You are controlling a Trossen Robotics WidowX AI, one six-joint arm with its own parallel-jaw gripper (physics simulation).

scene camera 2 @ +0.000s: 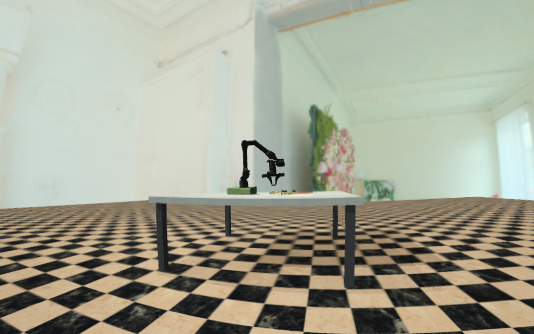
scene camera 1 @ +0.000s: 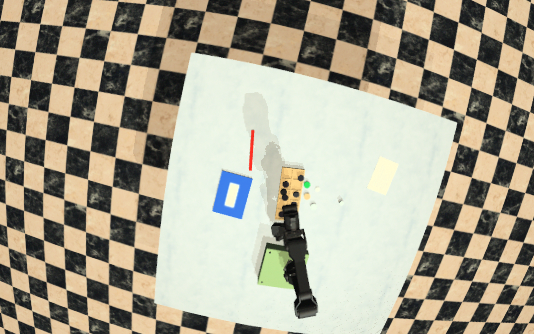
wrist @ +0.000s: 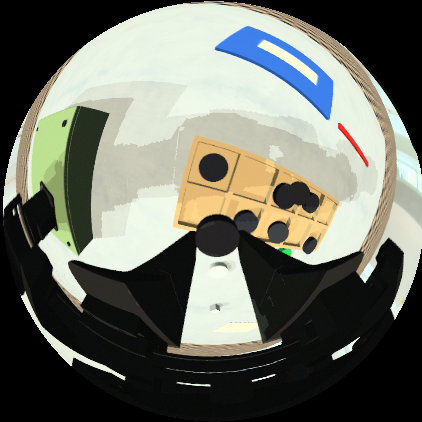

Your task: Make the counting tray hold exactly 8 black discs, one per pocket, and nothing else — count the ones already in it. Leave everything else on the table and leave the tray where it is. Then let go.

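Observation:
The wooden counting tray (scene camera 1: 288,172) (wrist: 202,205) has two rows of pockets. Several black discs lie in it: one disc (wrist: 213,167) in the corner pocket nearest the green base, three discs (wrist: 285,195) (wrist: 300,193) (wrist: 310,202) crowded along the same row, the middle one overlapping its neighbours, and three discs (wrist: 246,221) (wrist: 278,232) (wrist: 310,245) in the other row. The gripper (scene camera 1: 290,206) (scene camera 2: 273,184) (wrist: 218,244) is shut on a black disc (wrist: 217,232) and holds it above the tray, at its green-base half. The held disc partly hides that row in the wrist view.
A green disc (scene camera 1: 307,184) (wrist: 285,252), a tan disc (scene camera 1: 307,196), two pale discs (scene camera 1: 317,189) (scene camera 1: 313,204) and a small grey piece (scene camera 1: 340,200) (wrist: 216,307) lie beside the tray. A blue frame (scene camera 1: 220,197) (wrist: 240,42), red stick (scene camera 1: 251,150) (wrist: 354,145) and cream pad (scene camera 1: 383,176) lie farther off.

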